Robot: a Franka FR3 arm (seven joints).
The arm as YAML. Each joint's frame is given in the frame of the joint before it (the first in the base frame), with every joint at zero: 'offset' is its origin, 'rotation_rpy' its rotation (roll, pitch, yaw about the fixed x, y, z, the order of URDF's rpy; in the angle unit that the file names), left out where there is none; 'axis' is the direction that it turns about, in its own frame. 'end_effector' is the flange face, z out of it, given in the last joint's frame.
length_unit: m
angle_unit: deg
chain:
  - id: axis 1
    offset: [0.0, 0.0, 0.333]
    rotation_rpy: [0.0, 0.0, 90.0]
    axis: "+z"
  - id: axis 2
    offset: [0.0, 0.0, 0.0]
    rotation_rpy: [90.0, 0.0, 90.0]
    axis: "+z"
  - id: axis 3
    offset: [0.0, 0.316, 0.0]
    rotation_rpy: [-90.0, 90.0, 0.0]
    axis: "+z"
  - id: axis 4
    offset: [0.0, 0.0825, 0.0]
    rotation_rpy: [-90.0, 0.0, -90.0]
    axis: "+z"
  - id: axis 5
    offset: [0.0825, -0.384, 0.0]
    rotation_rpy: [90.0, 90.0, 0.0]
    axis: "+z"
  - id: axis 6
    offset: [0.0, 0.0, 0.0]
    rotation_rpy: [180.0, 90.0, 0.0]
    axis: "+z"
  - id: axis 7
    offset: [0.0, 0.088, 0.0]
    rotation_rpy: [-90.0, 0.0, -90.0]
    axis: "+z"
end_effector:
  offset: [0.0, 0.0, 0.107]
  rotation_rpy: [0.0, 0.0, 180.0]
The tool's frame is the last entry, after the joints.
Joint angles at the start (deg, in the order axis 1, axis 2, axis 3, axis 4, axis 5, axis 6, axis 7):
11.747, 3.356, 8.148, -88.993, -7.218, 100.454, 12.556
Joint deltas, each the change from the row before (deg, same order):
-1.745, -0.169, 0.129, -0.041, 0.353, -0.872, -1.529
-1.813, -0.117, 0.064, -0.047, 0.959, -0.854, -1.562
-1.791, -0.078, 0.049, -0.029, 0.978, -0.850, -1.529
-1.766, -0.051, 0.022, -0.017, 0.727, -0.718, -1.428
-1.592, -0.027, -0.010, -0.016, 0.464, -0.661, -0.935
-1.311, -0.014, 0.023, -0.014, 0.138, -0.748, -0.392
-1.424, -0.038, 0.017, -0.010, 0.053, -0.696, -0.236
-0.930, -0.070, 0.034, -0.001, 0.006, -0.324, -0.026
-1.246, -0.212, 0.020, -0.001, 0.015, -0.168, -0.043
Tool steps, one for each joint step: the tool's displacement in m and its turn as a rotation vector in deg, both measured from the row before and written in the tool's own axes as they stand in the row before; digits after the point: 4 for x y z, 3 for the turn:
0.0003, 0.0163, 0.0017, -0.081, -0.934, 0.135
0.0001, 0.0165, 0.0023, 0.537, -1.078, 0.323
-0.0001, 0.0163, 0.0023, 0.618, -1.058, 0.341
0.0000, 0.0166, 0.0020, 0.442, -0.872, 0.400
-0.0002, 0.0155, 0.0019, 0.242, -0.779, 0.714
-0.0006, 0.0129, 0.0018, -0.033, -0.821, 0.905
-0.0007, 0.0142, 0.0015, -0.101, -0.740, 1.173
-0.0004, 0.0091, 0.0003, -0.075, -0.299, 0.871
-0.0005, 0.0123, -0.0012, -0.079, -0.020, 1.191

